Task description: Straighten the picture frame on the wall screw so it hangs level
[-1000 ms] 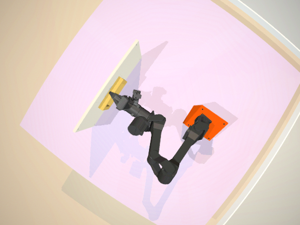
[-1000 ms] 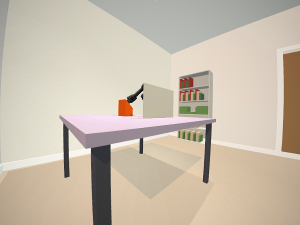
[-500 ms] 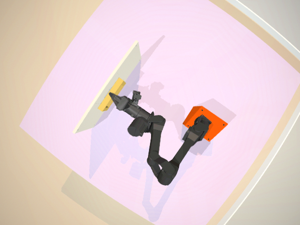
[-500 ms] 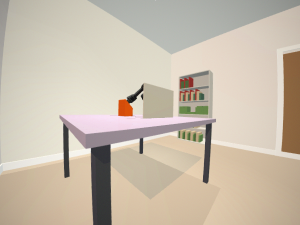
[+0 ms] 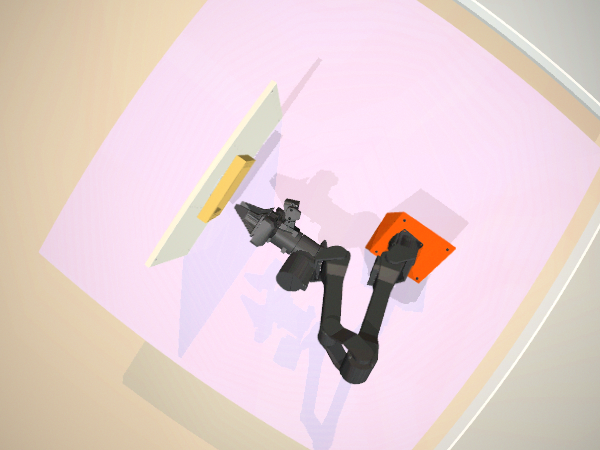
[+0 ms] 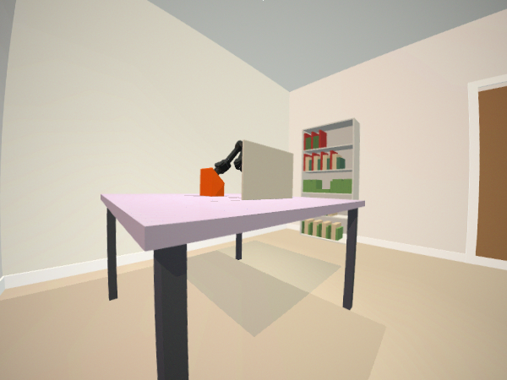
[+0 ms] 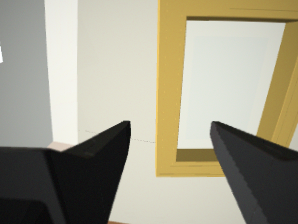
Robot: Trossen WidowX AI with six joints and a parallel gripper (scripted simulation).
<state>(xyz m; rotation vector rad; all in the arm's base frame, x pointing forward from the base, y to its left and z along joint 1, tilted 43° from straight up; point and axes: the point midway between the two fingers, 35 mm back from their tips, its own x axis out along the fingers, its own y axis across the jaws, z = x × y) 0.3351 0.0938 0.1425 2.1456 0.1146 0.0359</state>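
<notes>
Right now the picture frame is 6 cm ahead of my gripper tip, 5 cm below it and 1 cm to the right of it. Also, from my gripper tip: wall panel (7 cm below, 7 cm ahead, 2 cm to the right).
</notes>
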